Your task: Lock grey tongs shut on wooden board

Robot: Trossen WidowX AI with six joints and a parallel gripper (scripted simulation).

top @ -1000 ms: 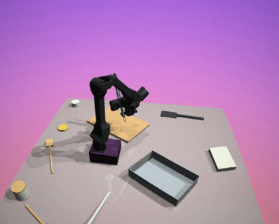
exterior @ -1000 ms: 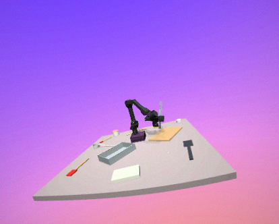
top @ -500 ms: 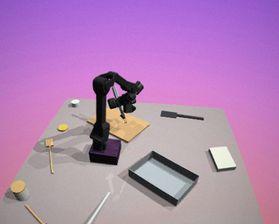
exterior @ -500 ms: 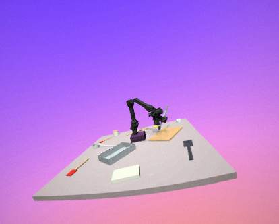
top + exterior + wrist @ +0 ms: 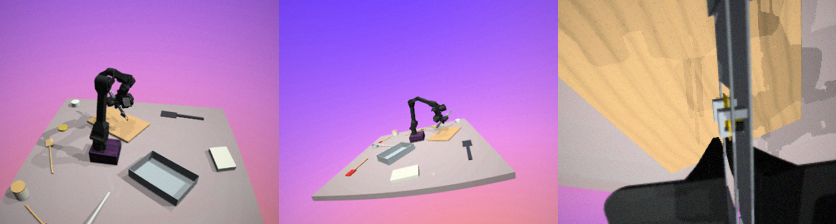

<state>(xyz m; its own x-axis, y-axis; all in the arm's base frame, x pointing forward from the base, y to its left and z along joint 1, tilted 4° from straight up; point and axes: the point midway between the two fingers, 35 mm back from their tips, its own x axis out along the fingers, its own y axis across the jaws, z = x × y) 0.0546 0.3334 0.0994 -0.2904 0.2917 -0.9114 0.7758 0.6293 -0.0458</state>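
The yellow mark is 3 cm ahead of my gripper tip, 3 cm to the right of it and 2 cm above it. The rest, counted from my gripper tip: yellow disc (36 cm behind, 11 cm to the right, 11 cm below); then broader tong arm (1 cm behind, 2 cm to the left, 5 cm above); then wooden board (1 cm ahead, 1 cm to the right, 11 cm below).
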